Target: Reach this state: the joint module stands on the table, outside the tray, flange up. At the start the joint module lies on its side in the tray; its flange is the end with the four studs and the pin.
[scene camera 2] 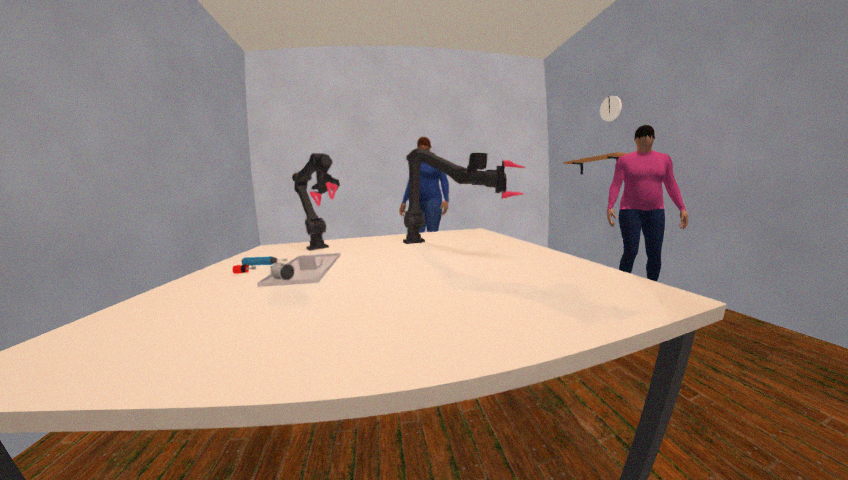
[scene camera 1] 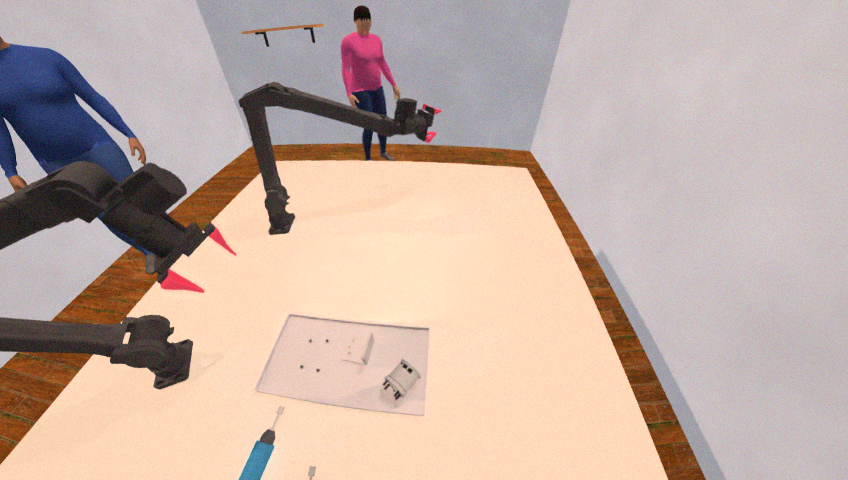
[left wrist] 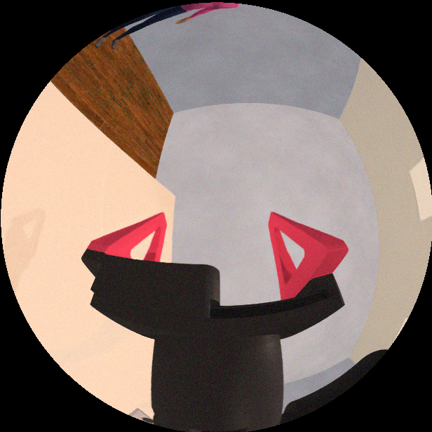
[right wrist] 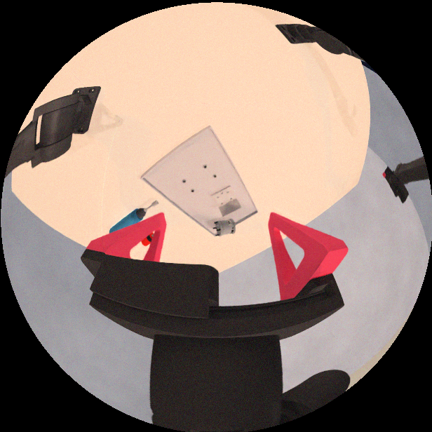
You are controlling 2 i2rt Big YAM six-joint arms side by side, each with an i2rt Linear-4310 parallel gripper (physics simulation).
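Frame: origin at the left arm's base, x left, y back, z up, level; centimetres.
Seen in the pictures: left gripper, fingertip midpoint: (scene camera 2: 524, 180) (scene camera 1: 437, 122); right gripper, fingertip midpoint: (scene camera 2: 325, 202) (scene camera 1: 219, 272); left arm's base, link origin: (scene camera 2: 413, 242) (scene camera 1: 282, 224); right arm's base, link origin: (scene camera 2: 317, 248) (scene camera 1: 176, 364).
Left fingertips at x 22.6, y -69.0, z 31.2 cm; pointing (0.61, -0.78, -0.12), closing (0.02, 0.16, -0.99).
Offsets run from my left fingertips to a thing's top centre. "*": to the spot under its first point.
The grey-white joint module @[dx -88.5, dy +23.1, dz -24.4 cm] (scene camera 1: 402, 378) (scene camera 2: 282, 271) (right wrist: 225, 227) lies on its side in the tray (scene camera 1: 270, 361) (scene camera 2: 328, 264) (right wrist: 172, 155), near a corner. In scene camera 1 its studs point to the lower left. My right gripper (scene camera 1: 220, 273) (scene camera 2: 324, 194) (right wrist: 216, 218) is open and empty, high above the table and well away from the module. My left gripper (scene camera 1: 435, 124) (scene camera 2: 523, 179) (left wrist: 217, 217) is open and empty, raised far from the tray and pointing outward. The module does not show in the left wrist view.
A pale block (scene camera 1: 358, 348) (right wrist: 230, 206) stands in the tray beside several small dark holes or dots. A blue screwdriver @[* dx -102.0, dy +53.8, dz -27.2 cm] (scene camera 1: 257, 457) (scene camera 2: 257, 261) (right wrist: 127, 220) and a red-handled tool @[dx -108.6, dy +43.5, dz -27.7 cm] (scene camera 2: 240, 268) (right wrist: 147, 242) lie outside the tray. Two people stand beyond the table.
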